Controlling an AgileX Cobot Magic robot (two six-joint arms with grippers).
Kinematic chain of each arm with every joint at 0, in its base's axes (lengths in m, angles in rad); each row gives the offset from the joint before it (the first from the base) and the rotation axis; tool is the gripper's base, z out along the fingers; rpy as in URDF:
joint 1: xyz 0 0 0.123 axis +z
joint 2: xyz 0 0 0 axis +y
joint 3: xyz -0.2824 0 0.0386 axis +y
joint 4: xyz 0.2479 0 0.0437 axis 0.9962 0 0.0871
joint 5: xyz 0 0 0 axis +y
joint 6: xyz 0.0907 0 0.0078 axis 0.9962 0 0.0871
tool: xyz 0 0 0 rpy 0 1.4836 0
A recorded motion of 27 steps. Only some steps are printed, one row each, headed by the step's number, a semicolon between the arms.
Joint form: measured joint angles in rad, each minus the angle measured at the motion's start. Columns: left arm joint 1, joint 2, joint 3, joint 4, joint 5, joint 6; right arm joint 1, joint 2, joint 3, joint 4, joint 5, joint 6.
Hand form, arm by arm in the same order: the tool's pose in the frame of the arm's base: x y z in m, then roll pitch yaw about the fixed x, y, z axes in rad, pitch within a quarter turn. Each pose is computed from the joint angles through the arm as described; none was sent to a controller.
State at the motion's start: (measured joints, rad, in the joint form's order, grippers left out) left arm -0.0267 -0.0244 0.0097 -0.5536 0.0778 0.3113; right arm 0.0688 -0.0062 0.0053 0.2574 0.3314 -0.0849
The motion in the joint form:
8: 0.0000 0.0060 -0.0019 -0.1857 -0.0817 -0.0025; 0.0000 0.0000 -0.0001 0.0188 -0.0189 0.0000
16: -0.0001 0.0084 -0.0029 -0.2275 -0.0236 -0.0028; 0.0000 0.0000 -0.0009 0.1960 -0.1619 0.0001
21: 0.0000 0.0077 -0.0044 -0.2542 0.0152 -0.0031; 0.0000 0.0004 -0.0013 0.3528 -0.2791 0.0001
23: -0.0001 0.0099 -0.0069 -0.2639 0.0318 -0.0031; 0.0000 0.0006 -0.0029 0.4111 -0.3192 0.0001
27: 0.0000 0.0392 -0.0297 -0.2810 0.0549 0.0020; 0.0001 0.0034 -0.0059 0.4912 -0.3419 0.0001
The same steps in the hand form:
8: 0.0549 -0.0013 0.2118 -1.3334 1.1291 -1.3795; 0.0532 0.0113 0.1845 2.4054 1.2823 2.5390
16: 0.0552 -0.0050 0.2082 -1.4435 1.0979 -1.5224; 0.0552 0.0106 0.1981 1.7458 1.1980 1.8770
21: 0.0550 -0.0077 0.2064 -1.4990 1.0746 -1.6016; 0.0558 0.0067 0.2082 1.4787 1.0456 1.5899
23: 0.0549 -0.0088 0.2062 -1.5218 1.0659 -1.6346; 0.0557 0.0046 0.2118 1.4247 0.9828 1.5254
27: 0.0562 -0.0105 0.2109 -1.5647 1.0542 -1.6904; 0.0558 0.0033 0.2142 1.4122 0.9002 1.5079

